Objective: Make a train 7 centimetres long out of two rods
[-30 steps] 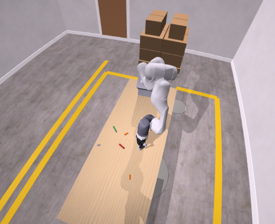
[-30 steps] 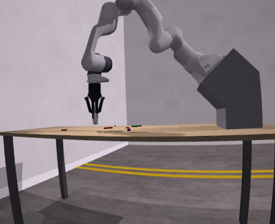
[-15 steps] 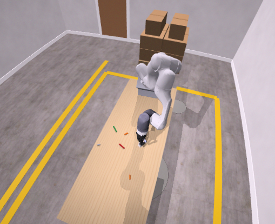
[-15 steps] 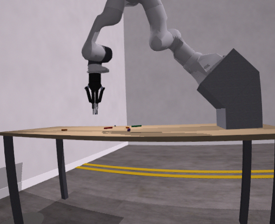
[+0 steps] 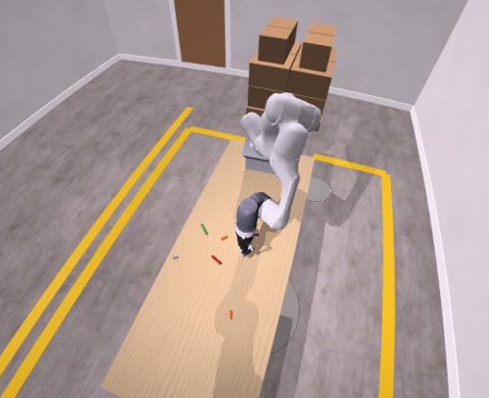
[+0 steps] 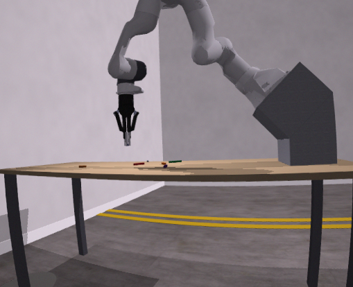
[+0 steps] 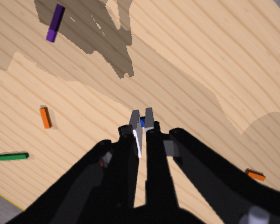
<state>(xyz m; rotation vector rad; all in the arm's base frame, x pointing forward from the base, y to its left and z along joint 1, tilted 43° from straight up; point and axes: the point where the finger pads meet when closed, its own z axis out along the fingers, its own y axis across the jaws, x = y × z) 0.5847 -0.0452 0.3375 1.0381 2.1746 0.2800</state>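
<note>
The green rod lies 200 mm behind my hand, 240 mm to the right of it and 130 mm below it. The rest, counted from my hand: purple rod (190 mm behind, 50 mm to the left, 130 mm below); small blue rod (30 mm below); red rod (10 mm behind, 150 mm to the right, 130 mm below).
</note>
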